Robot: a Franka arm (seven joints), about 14 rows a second.
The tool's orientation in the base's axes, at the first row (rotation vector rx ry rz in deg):
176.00 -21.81 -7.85
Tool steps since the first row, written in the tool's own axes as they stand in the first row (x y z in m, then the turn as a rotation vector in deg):
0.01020 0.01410 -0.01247 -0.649 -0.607 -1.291
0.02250 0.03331 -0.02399 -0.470 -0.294 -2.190
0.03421 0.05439 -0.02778 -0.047 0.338 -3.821
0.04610 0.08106 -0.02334 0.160 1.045 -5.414
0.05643 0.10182 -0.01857 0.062 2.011 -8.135
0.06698 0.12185 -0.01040 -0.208 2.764 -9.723
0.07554 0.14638 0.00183 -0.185 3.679 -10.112
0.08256 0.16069 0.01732 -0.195 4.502 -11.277
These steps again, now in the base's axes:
0.00761 -0.01576 0.01233 -0.360 0.789 1.306
0.01592 -0.03703 0.02381 -0.179 0.470 2.202
0.02249 -0.06020 0.02775 0.228 -0.194 3.825
0.02712 -0.08910 0.02379 0.405 -0.878 5.431
0.03163 -0.11191 0.01931 0.330 -1.703 8.199
0.03623 -0.13416 0.01139 0.035 -2.315 9.842
0.03743 -0.16042 -0.00017 -0.127 -3.195 10.276
0.03932 -0.17651 -0.01539 -0.228 -3.953 11.480

